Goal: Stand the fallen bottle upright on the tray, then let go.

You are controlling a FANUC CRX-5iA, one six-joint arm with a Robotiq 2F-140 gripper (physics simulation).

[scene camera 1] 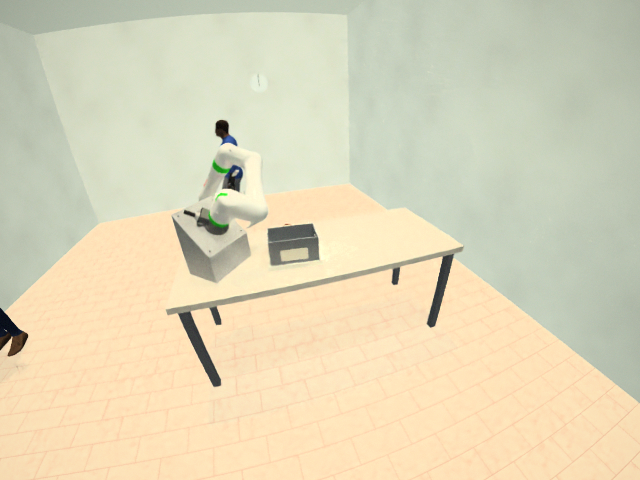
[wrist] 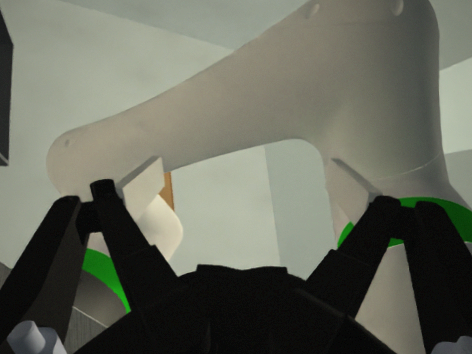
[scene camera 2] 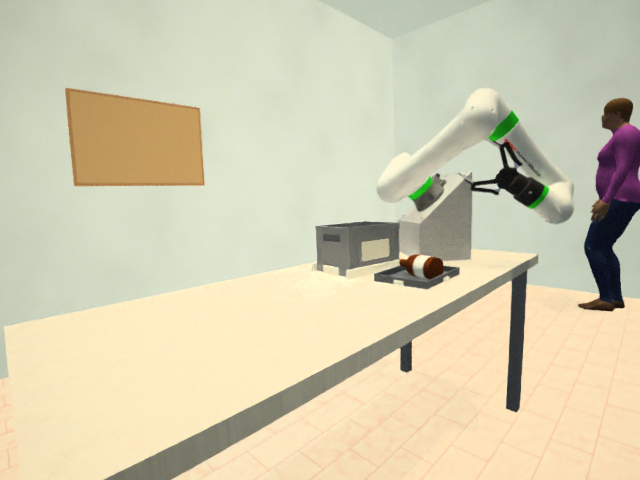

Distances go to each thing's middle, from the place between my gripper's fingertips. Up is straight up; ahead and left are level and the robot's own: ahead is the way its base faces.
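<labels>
Brown bottle (scene camera 2: 428,267): my gripper a bit to the left of it, a good way short of it, far above it.
</labels>
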